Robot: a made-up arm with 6 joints.
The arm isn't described. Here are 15 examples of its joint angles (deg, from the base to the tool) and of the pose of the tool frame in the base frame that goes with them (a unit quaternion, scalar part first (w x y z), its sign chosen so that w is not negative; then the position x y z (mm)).
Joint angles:
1: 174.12 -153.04 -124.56 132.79 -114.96 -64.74
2: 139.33 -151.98 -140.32 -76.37 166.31 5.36
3: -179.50 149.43 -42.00 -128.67 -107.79 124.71
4: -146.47 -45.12 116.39 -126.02 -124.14 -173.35
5: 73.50 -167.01 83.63 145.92 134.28 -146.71
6: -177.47 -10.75 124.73 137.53 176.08 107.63
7: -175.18 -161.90 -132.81 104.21 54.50 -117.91
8: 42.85 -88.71 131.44 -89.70 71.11 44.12
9: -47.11 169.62 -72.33 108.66 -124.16 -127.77
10: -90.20 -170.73 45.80 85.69 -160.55 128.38
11: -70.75 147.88 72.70 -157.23 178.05 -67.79
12: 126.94 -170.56 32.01 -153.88 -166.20 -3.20
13: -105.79 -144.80 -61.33 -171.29 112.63 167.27
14: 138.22 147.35 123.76 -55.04 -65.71 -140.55
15: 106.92 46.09 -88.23 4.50 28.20 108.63
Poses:
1: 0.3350 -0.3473 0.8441 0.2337 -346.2 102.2 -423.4
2: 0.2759 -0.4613 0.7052 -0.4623 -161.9 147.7 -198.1
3: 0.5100 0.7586 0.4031 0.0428 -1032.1 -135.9 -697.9
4: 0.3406 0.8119 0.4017 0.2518 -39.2 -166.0 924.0
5: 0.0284 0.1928 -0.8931 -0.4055 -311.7 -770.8 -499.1
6: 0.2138 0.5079 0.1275 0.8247 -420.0 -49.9 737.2
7: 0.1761 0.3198 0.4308 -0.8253 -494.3 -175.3 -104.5
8: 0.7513 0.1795 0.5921 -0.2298 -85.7 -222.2 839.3
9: 0.2619 -0.6669 -0.3885 0.5794 482.5 -640.5 -621.9
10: 0.7632 0.4877 0.0497 -0.4210 -18.3 627.6 -860.9
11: 0.9204 0.3571 0.0561 0.1491 23.7 2.5 -865.4
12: 0.7398 -0.0031 -0.2553 -0.6225 301.0 -465.9 -945.1
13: 0.4323 0.2929 0.2014 -0.8287 9.8 13.0 -945.4
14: 0.1857 0.4927 0.7172 -0.4565 213.7 -361.7 -449.9
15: 0.3334 0.0244 0.1209 -0.9347 -30.8 -2.3 1450.4
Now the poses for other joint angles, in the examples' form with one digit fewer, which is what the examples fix.
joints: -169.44 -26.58 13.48 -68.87 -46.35 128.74
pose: 0.483 -0.071 0.434 -0.757 575 -12 1727
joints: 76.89 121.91 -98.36 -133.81 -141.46 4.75
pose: 0.232 -0.539 -0.809 0.041 131 945 407
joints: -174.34 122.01 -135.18 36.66 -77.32 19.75
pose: 0.407 -0.689 -0.083 -0.593 -360 19 575
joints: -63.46 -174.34 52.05 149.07 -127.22 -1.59
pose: 0.390 -0.077 -0.209 0.894 -335 601 -786
